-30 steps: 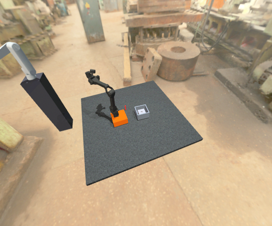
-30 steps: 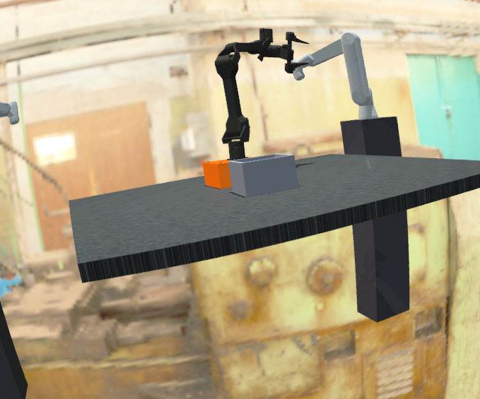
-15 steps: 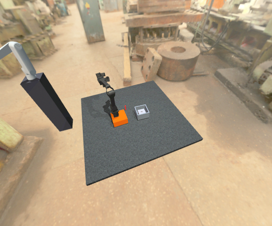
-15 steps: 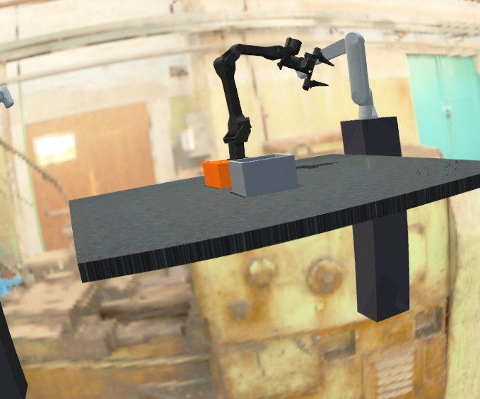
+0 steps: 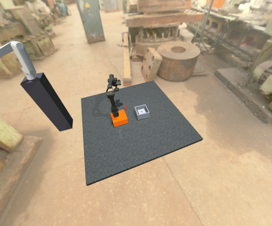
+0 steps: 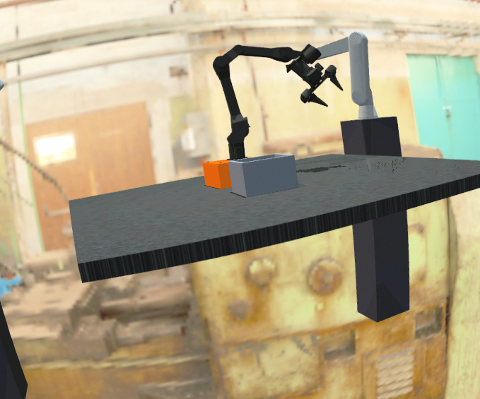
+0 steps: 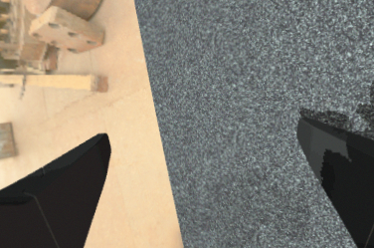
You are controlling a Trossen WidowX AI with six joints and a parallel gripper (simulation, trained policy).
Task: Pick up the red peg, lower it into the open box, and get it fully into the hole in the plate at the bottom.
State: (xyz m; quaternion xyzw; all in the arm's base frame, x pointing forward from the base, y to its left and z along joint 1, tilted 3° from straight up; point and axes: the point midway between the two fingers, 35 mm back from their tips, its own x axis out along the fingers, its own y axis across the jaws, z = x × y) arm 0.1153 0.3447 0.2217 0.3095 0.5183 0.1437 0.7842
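The red peg lies 20 mm ahead of my gripper tip, 240 mm to the right of it and 220 mm below it. From my gripper tip the other things lie so: grey box 210 mm ahead, 400 mm to the right, 230 mm below.
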